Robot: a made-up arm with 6 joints.
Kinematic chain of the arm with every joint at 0, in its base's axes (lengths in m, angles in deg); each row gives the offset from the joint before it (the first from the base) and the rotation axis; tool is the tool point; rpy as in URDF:
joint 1: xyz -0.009 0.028 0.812 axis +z
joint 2: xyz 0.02 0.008 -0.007 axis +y
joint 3: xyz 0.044 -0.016 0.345 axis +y
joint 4: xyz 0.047 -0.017 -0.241 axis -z
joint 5: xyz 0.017 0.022 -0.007 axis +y
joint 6: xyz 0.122 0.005 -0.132 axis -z
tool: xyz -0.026 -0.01 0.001 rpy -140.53 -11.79 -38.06
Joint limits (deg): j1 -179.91..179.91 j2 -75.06..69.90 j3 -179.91..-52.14 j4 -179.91..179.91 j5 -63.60..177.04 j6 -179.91..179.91
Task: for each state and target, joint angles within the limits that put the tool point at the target. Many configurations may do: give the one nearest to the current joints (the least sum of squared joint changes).
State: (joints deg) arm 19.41 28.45 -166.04 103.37 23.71 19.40
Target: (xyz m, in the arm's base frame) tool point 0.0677 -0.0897 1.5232
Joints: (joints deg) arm 25.50 3.94 -179.91 79.67 -4.48 21.26
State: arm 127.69 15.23 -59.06 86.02 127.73 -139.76
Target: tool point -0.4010 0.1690 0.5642
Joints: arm 142.30 64.00 -60.88 90.13 107.82 -141.85
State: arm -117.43 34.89 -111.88 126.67 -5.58 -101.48
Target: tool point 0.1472 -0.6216 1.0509
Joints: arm -66.07 34.12 -125.56 128.54 13.18 -100.07
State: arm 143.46 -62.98 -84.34 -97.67 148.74 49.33
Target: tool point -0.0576 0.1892 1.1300
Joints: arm 168.63 -31.25 -69.11 -74.85 144.29 51.42
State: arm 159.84 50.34 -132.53 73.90 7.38 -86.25
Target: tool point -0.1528 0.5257 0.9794
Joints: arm 130.70 24.48 -90.10 104.00 -30.57 -87.38
